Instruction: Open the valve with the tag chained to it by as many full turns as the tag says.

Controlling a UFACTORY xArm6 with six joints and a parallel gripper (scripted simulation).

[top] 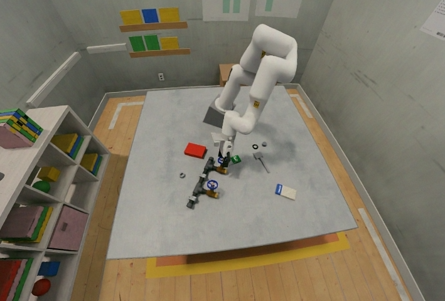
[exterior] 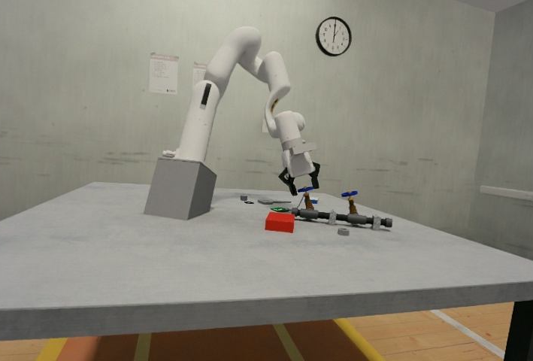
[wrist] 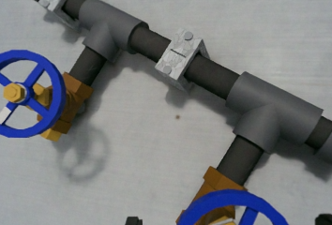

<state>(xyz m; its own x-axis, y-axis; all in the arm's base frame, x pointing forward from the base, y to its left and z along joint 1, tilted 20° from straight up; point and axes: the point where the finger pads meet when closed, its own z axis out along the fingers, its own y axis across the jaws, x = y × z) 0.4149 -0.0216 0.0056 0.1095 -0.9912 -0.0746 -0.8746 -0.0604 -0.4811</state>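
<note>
The green tag is 6 cm behind my hand, 9 cm to the left of it and 9 cm below it. Round my hand: grey nut: 4 cm ahead, 24 cm to the right, 9 cm below; then red block: 13 cm behind, 17 cm to the right, 8 cm below; then grey flat tool: 5 cm behind, 25 cm to the left, 9 cm below.
</note>
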